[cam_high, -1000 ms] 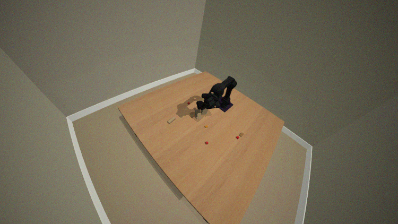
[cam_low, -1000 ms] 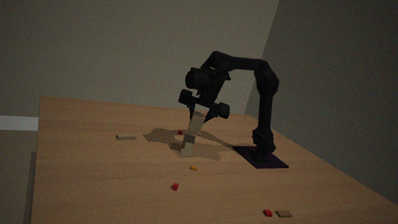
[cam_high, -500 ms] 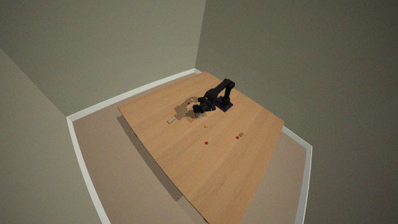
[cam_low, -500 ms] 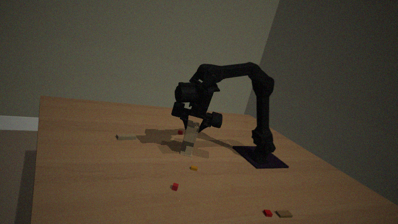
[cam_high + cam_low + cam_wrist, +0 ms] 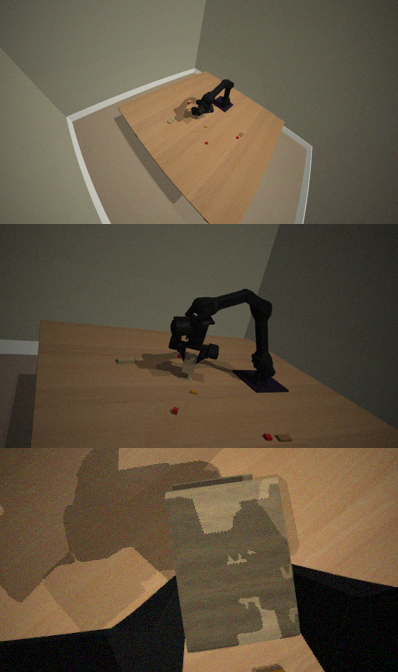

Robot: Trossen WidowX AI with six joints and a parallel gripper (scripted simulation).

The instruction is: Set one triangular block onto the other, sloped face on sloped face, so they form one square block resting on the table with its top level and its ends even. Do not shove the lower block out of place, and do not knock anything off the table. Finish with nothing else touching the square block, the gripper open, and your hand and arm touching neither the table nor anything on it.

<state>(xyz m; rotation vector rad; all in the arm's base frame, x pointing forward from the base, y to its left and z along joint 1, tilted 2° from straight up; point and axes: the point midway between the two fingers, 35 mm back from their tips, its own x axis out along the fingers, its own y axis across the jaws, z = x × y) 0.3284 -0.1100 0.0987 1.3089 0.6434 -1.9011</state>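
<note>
The yellow cube is 11 cm to the left of my gripper tip, 7 cm below it and 4 cm ahead of it. From my gripper tip the other things lie so: triangular block 1 cm to the left, 1 cm ahead, 1 cm above; then small brown tile 41 cm to the left, 10 cm behind, 7 cm below.
</note>
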